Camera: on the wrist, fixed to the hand. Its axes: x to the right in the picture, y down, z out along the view.
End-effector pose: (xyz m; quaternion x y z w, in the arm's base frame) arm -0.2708 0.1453 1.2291 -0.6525 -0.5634 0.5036 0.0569
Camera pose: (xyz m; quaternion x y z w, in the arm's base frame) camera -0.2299 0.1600 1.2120 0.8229 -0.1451 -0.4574 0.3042
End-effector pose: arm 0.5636 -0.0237 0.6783 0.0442 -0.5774 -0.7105 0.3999
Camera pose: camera 0.5850 -0.0564 0.7039 -0.3956 -0.4980 -0.1325 0.7602
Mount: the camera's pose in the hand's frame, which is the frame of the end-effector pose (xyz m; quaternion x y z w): 0.0160 0.0334 -0.0284 0.0855 -0.0472 0.7375 0.6682
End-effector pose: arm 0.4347 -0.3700 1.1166 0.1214 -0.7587 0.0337 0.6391
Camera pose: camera 0.4520 -0.3341 1.1409 -0.4222 -0.6238 0.5530 0.3560
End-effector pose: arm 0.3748 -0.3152 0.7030 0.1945 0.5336 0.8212 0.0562
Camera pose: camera 0.3532 -0.3488 0.7271 -0.5671 -0.2807 -0.5354 0.5595
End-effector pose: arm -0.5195 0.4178 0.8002 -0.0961 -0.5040 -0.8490 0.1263
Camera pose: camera -0.5253 0.3756 0.8192 -0.4652 -0.3445 -0.4265 0.6950
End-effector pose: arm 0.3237 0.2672 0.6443 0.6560 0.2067 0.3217 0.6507
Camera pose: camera 0.3105 0.2964 0.6782 0.6616 -0.3489 0.6462 0.1512
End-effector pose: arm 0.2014 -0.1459 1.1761 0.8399 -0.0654 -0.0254 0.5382
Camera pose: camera 0.2177 -0.1363 1.2188 0.5578 -0.6907 0.3459 0.3035
